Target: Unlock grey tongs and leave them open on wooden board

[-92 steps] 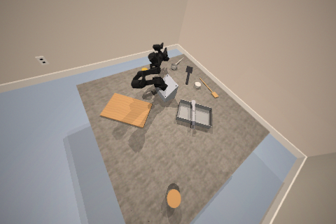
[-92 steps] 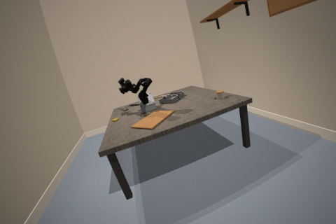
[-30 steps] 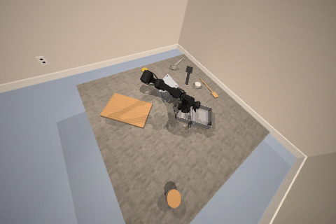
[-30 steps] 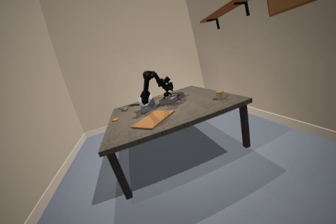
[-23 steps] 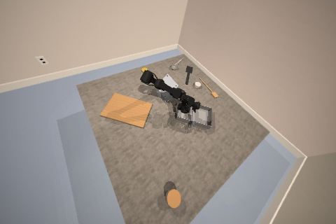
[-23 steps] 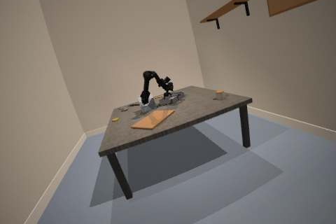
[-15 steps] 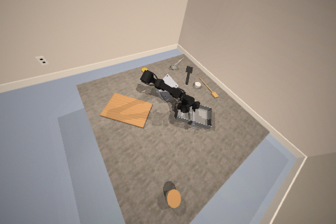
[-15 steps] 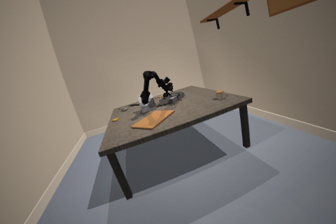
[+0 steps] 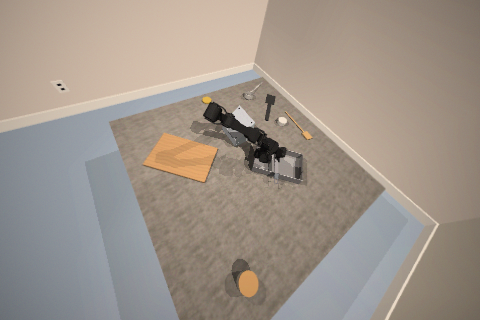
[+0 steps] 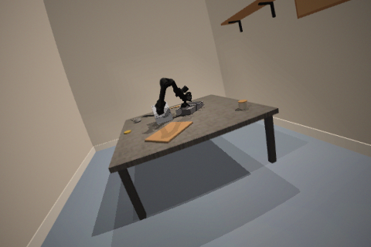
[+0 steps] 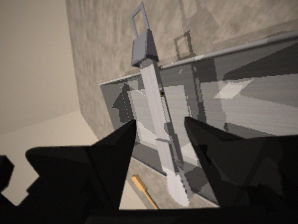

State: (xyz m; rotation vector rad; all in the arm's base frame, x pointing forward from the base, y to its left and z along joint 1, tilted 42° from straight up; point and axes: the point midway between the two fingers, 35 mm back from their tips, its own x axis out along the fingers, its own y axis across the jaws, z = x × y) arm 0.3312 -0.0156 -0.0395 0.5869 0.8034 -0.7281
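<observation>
Right now my gripper tip is 5 cm to the right of the roasting tin and 5 cm above it. From my gripper tip the other things lie so: wooden board (39 cm behind, 38 cm to the right, 7 cm below); black spatula (43 cm to the left, 40 cm behind, 8 cm below); cork-topped jar (50 cm to the right, 29 cm ahead, 5 cm below).
</observation>
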